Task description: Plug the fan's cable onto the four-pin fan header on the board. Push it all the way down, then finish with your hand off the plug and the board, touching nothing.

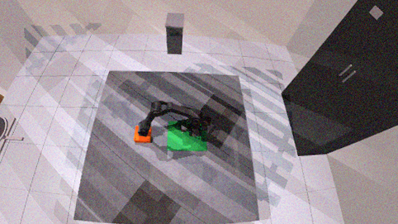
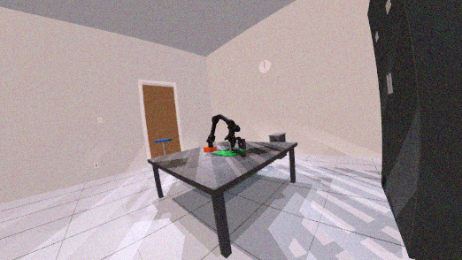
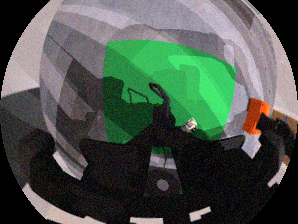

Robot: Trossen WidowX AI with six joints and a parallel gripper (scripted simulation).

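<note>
The white fan header is 7 cm behind my gripper tip, 6 cm below it and 1 cm to the left of it. The rest, counted from my gripper tip: green board (8 cm below, 4 cm behind, 2 cm to the right); fan plug (1 cm to the right, 1 cm above); black square fan (17 cm to the left, 6 cm behind, 1 cm below).
</note>
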